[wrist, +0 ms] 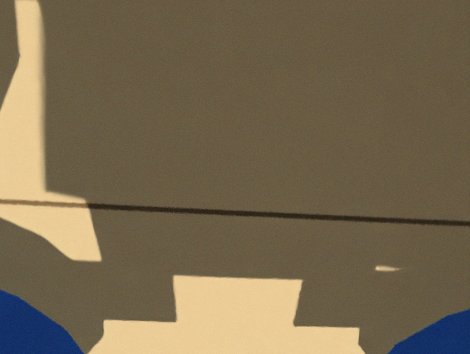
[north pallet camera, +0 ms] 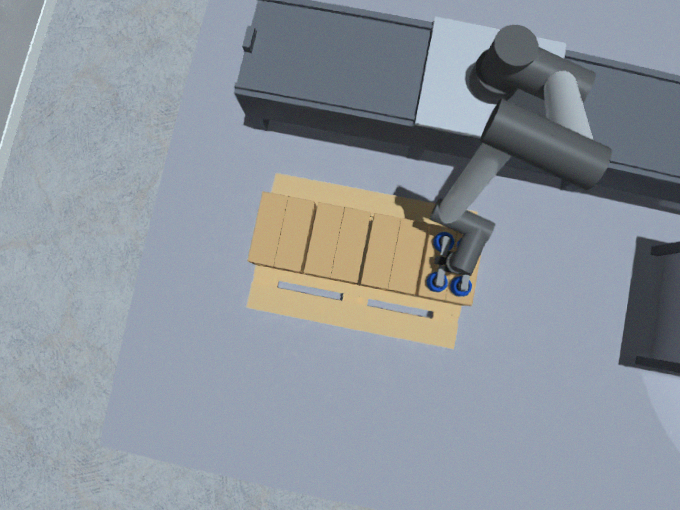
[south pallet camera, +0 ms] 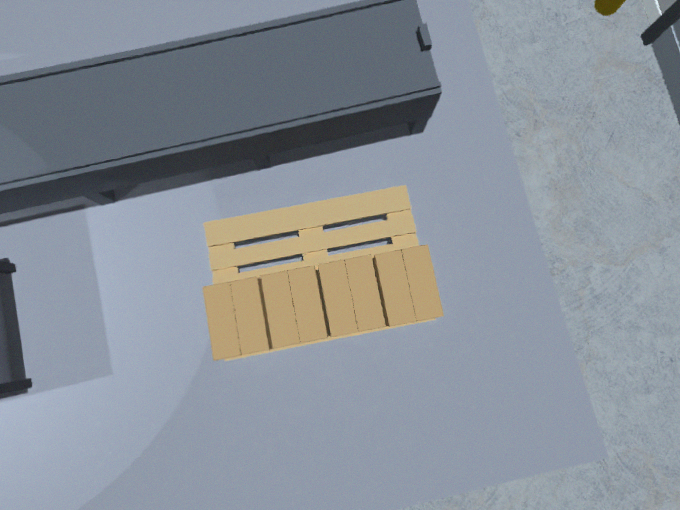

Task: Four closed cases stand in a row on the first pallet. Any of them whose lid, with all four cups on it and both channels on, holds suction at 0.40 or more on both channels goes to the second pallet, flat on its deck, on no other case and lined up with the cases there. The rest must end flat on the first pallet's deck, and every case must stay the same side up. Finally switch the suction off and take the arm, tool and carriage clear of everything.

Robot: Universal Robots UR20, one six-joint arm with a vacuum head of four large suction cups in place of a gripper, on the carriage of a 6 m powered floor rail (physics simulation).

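Frame: origin at the arm's base, x left, y back, z up, level; centimetres.
Seen in the pictures: hand at its tool point: (wrist: 235,252); arm's base at its link origin: (north pallet camera: 492,81).
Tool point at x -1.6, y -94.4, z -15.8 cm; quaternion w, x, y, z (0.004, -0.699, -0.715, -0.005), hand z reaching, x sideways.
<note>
Offsets run from my tool point to a thing's top centre. "spot": to the spot under its first point.
Four closed cardboard cases @(dz -2.1, dx -90.5, dy -0.4 cm) (north pallet camera: 282,230) @(dz -2.1, dx -60.2, dy -0.1 cm) (north pallet camera: 337,241) @(dz -2.1, dx -29.9, dy +0.0 cm) (north pallet camera: 394,253) @(dz -2.1, dx +0.4, dy +0.2 cm) (north pallet camera: 428,266) stand side by side on the first pallet (north pallet camera: 351,323). My vacuum head (north pallet camera: 452,263) is over the rightmost case, its blue cups at the lid. The fourth cup is mostly hidden by the wrist. In the wrist view the lid @(spot: dz -2.1, dx -2.8, dy +0.2 cm) (wrist: 250,125) is very close, with its seam across; parts of two blue cups (wrist: 27,330) (wrist: 432,337) show low. Contact and suction cannot be told. The second pallet (south pallet camera: 307,211) bears four flat cases (south pallet camera: 222,323) (south pallet camera: 280,307) (south pallet camera: 337,296) (south pallet camera: 422,285) in a row.
The floor rail (north pallet camera: 335,60) (south pallet camera: 219,93) runs along the pallets, with the pale carriage (north pallet camera: 450,76) on it. My forearm (north pallet camera: 472,181) reaches over the first pallet's rail-side edge. A dark frame (north pallet camera: 659,249) (south pallet camera: 10,318) stands between the pallets. The neighbouring case is close to the rightmost one.
</note>
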